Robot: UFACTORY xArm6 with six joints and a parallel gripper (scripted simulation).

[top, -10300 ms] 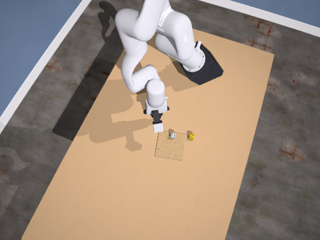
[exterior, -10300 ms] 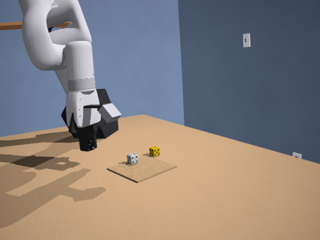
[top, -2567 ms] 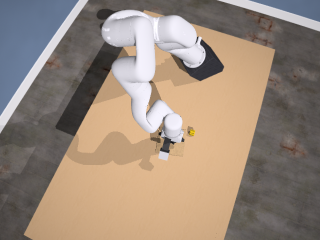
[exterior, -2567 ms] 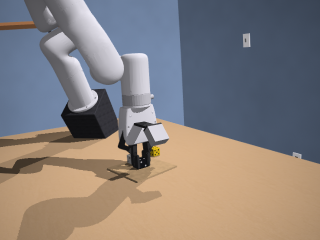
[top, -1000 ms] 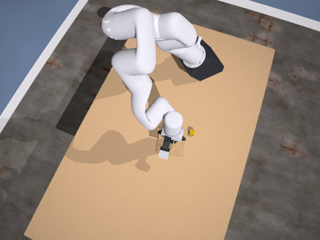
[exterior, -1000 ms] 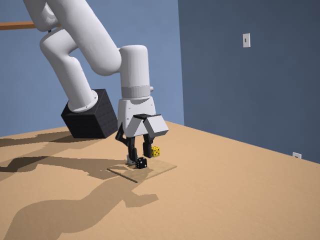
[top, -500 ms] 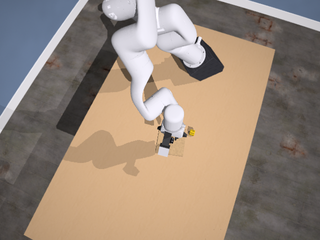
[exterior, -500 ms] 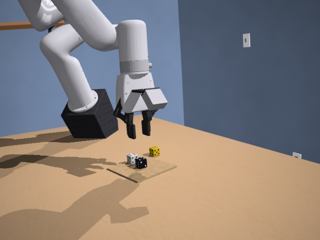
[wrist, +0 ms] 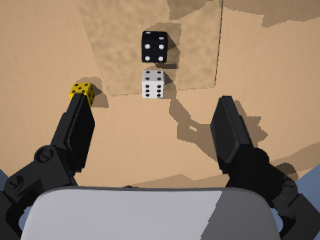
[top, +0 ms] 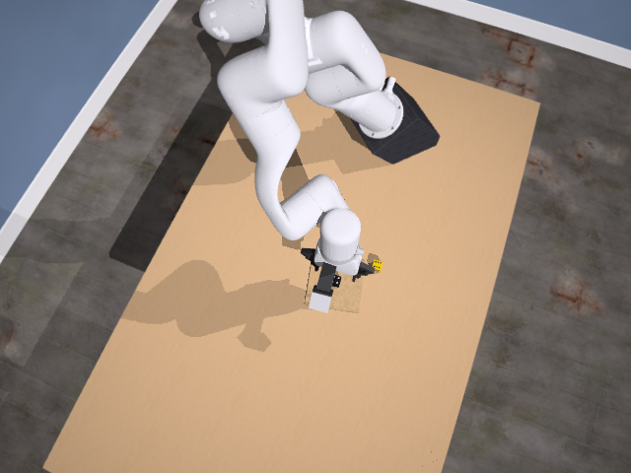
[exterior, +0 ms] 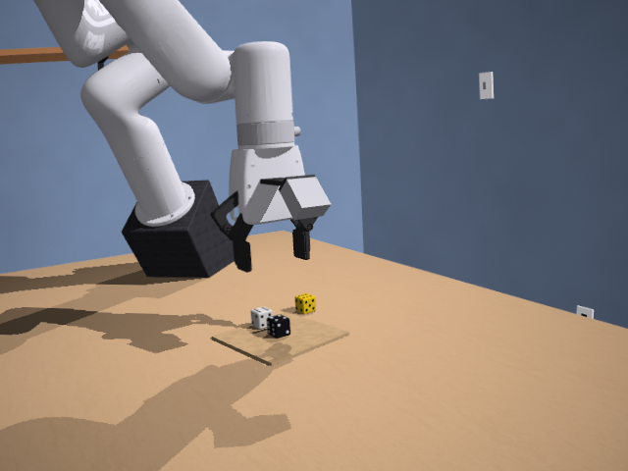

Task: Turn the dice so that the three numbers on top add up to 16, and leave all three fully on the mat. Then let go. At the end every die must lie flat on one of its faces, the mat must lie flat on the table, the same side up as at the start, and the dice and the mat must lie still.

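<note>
Right now my hand is 80 mm past the yellow die, 90 mm to the right of it and 100 mm above it. Also, from my hand: tan mat (110 mm below); then black die (100 mm below); then white die (50 mm behind, 100 mm below).
</note>
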